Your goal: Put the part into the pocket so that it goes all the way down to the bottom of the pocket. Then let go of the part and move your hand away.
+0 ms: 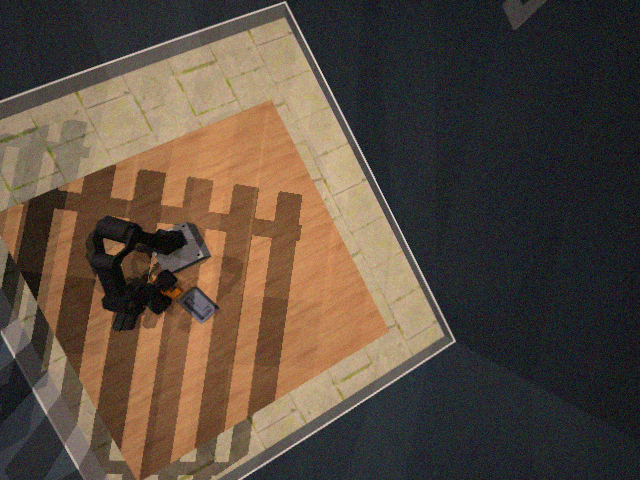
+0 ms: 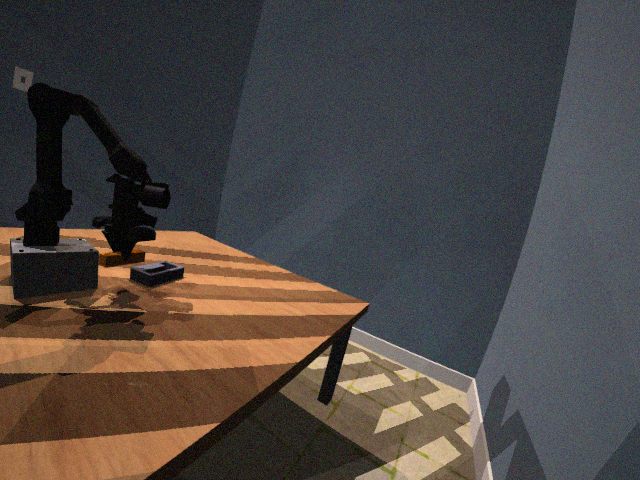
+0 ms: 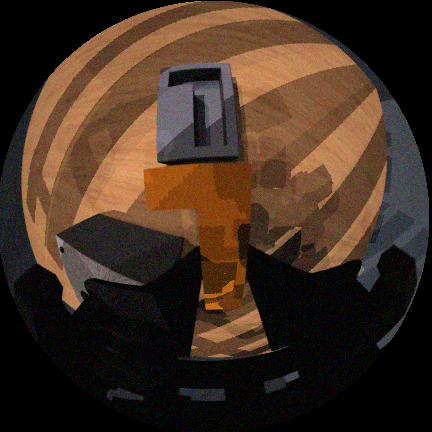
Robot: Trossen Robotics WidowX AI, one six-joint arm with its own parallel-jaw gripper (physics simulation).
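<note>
My gripper is shut on the stem of an orange L-shaped part. It holds the part low over the wooden table. The dark grey pocket block lies flat on the table just beyond the part's wide end. Its L-shaped pocket is open and empty. The part is beside the block, not over the pocket. I cannot tell whether the part touches the table.
A grey box stands close to the gripper's left, by the arm. Striped shadows lie across the table. The table's edge drops to a tiled floor.
</note>
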